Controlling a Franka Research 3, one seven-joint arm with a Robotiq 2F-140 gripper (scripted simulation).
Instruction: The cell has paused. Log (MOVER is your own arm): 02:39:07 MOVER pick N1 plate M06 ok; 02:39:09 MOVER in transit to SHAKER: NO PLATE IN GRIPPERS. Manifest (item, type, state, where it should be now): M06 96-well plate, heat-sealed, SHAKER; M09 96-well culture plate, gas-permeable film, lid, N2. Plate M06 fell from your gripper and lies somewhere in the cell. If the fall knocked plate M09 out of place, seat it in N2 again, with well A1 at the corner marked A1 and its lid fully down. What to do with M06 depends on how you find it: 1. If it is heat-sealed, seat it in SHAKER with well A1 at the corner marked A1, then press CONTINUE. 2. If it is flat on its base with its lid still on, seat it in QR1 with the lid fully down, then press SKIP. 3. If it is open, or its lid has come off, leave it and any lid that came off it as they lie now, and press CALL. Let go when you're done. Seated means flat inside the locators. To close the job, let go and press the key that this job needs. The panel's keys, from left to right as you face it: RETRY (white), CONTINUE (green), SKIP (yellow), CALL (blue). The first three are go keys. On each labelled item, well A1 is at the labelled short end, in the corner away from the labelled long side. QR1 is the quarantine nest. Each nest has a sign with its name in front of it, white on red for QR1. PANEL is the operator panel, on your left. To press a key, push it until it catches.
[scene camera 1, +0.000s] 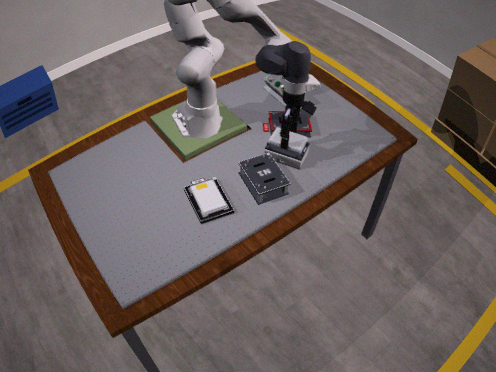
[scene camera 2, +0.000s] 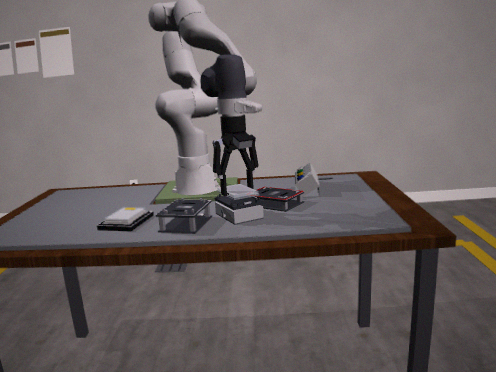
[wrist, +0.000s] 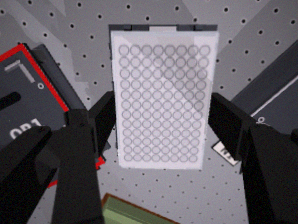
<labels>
The gripper shows in scene camera 1, in scene camera 2 and in the wrist view (161, 105). One and the same spot on the gripper: (scene camera 1: 286, 127) is (scene camera 2: 215, 158).
</labels>
